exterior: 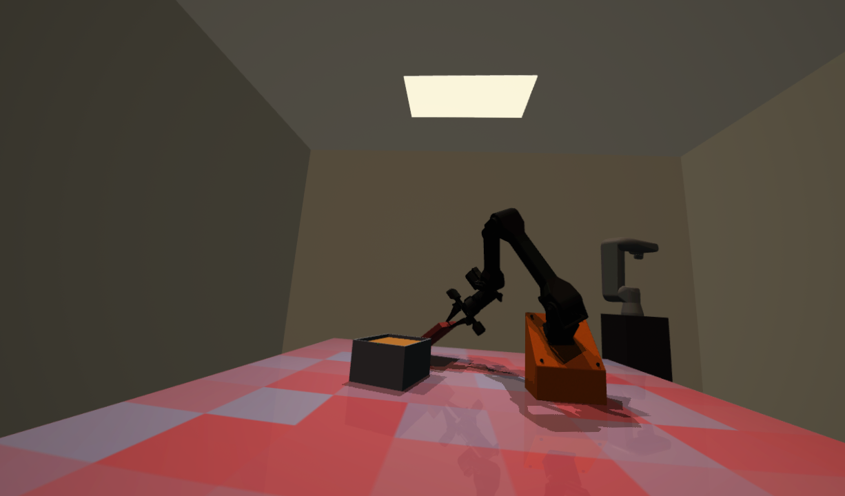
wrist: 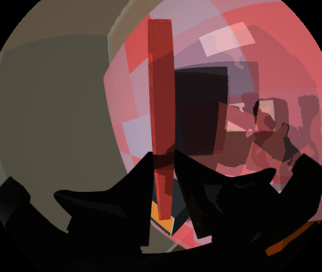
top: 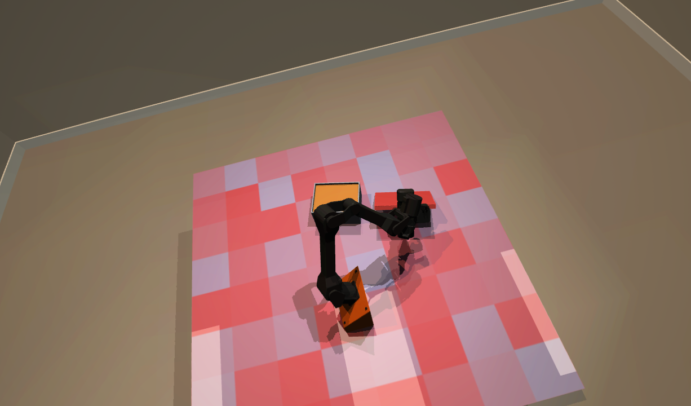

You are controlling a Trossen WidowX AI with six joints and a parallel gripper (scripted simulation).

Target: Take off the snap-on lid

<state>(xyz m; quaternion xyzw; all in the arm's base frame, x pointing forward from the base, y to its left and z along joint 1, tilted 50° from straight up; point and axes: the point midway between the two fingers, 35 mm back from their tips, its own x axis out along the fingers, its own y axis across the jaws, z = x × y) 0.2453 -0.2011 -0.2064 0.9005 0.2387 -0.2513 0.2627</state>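
Now: the lid 6 cm ahead of my gripper tip, 5 cm below it and 2 cm to the right of it. Round my gripper tip: storage box (24 cm to the left, 16 cm ahead, 8 cm below).
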